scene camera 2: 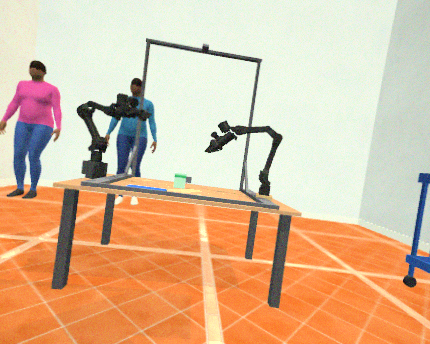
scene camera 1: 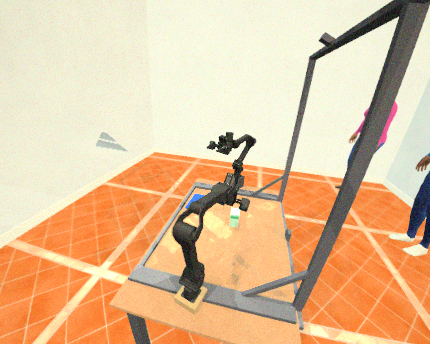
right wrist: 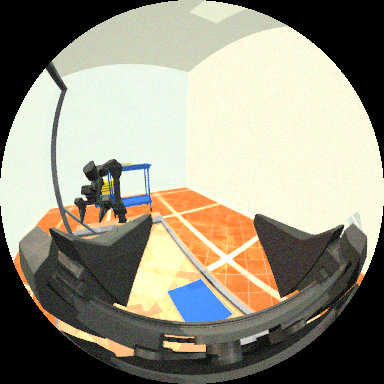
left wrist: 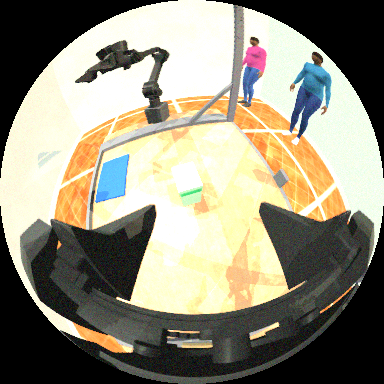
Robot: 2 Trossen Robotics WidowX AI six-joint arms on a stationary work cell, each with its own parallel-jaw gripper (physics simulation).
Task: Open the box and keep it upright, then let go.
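Places are measured from the left arm's base along level axes (x ahead, y left, z up), in metres.
Pixels of known places: left gripper, fingertip midpoint: [scene camera 2: 206, 152] [scene camera 1: 234, 203] [right wrist: 89, 222] [left wrist: 209, 208]; right gripper, fingertip midpoint: [scene camera 2: 145, 112] [scene camera 1: 211, 149] [right wrist: 205, 219] [left wrist: 80, 75]; left arm's base, origin of the base link: [scene camera 2: 264, 194] [scene camera 1: 191, 293] [right wrist: 122, 220]; right arm's base, origin of the base link: [scene camera 2: 95, 161] [left wrist: 155, 104].
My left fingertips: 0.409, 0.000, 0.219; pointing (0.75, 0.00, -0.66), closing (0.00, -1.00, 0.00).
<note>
Ahead of a thing's pixels: the offset from my left fingertips to its top centre, as dx, dy, dz. Level surfaces: height alone.
A small pale green box {+0.143, +0.035, -0.158} [scene camera 1: 234, 218] [scene camera 2: 180, 181] [left wrist: 188, 183] with a whitish top and a darker green band stands upright on the wooden table {dz -0.255} [scene camera 1: 260, 245]. Its lid looks closed, though small details are hard to tell. My left gripper [scene camera 2: 208, 149] [left wrist: 209, 208] is open and empty, above the table and pointing down at a slant; the box shows beyond its fingers in the left wrist view. My right gripper [scene camera 1: 210, 146] [scene camera 2: 147, 115] [right wrist: 205, 219] is open and empty, high above the far end of the table in scene camera 1. The box does not show in the right wrist view.
A flat blue mat {+0.225, +0.356, -0.247} [scene camera 1: 194, 201] [left wrist: 112, 178] [right wrist: 200, 301] lies near one long edge of the table. A small grey block {+0.186, -0.308, -0.198} [scene camera 1: 288, 233] [left wrist: 280, 178] sits at the opposite edge. A dark frame [scene camera 1: 300, 120] [scene camera 2: 253, 100] rises over that side. Two people stand beyond it.
</note>
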